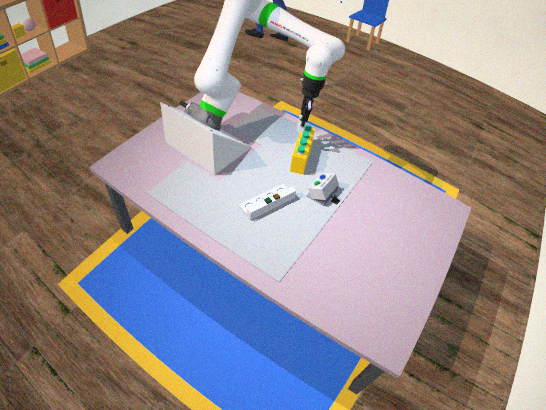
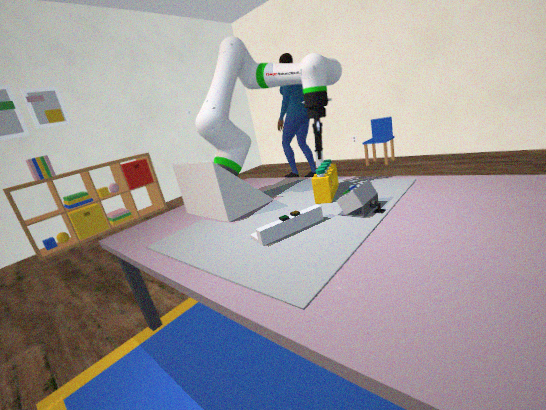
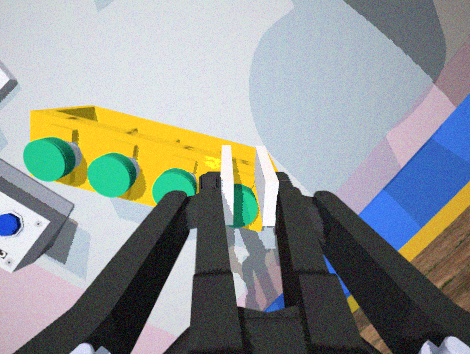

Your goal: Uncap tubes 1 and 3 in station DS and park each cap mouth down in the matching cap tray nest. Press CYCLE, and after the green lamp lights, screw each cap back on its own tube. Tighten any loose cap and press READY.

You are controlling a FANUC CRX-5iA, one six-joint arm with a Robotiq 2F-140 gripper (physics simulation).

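Frame: origin at the arm's base, x ahead, y left, z up, level; metres.
Where they show: gripper, fingertip midpoint: (image 1: 300, 129) (image 3: 242, 162); arm's base, link origin: (image 1: 205, 123).
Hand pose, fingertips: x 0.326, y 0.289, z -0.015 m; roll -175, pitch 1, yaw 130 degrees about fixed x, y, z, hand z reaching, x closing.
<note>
Things, the pixels of their top centre, and the offset from my fingertips.
- yellow rack, top centre: (image 3: 148, 178) (image 2: 324, 169) (image 1: 304, 140) 0.062 m ahead, 0.053 m right, 0.005 m up
- end cap, top centre: (image 3: 236, 209) 0.028 m ahead, 0.017 m left, 0.023 m up
- white button box, top centre: (image 2: 355, 184) (image 1: 325, 179) 0.263 m ahead, 0.170 m right, 0.014 m down
- blue button, top centre: (image 1: 323, 175) 0.239 m ahead, 0.150 m right, 0.023 m down
- green button, top centre: (image 1: 317, 181) 0.243 m ahead, 0.195 m right, 0.023 m down
- white cap tray, top centre: (image 2: 284, 212) (image 1: 268, 193) 0.130 m ahead, 0.369 m right, 0.045 m down
A yellow rack (image 1: 299, 164) (image 2: 321, 194) (image 3: 45, 125) holds a row of several tubes with green caps, all in line; I cannot read their numbers. My gripper (image 1: 303, 123) (image 2: 319, 159) (image 3: 242, 162) is nearly shut and empty, just above the rack's far end. The gap between its white pads is narrower than the end cap (image 3: 246, 207), which sits on its tube below and is partly hidden by the left pad. A white button box (image 1: 320, 193) (image 2: 356, 200) (image 3: 30, 235) has a blue button (image 1: 323, 177) (image 3: 10, 224) and a green button (image 1: 317, 183).
A white cap tray (image 1: 272, 208) (image 2: 282, 231) lies in front of the rack, with a dark green and a brown piece near its middle. A white angled shield (image 1: 187, 142) (image 2: 200, 192) stands by the arm's base. A person (image 2: 296, 107) stands beyond the table.
</note>
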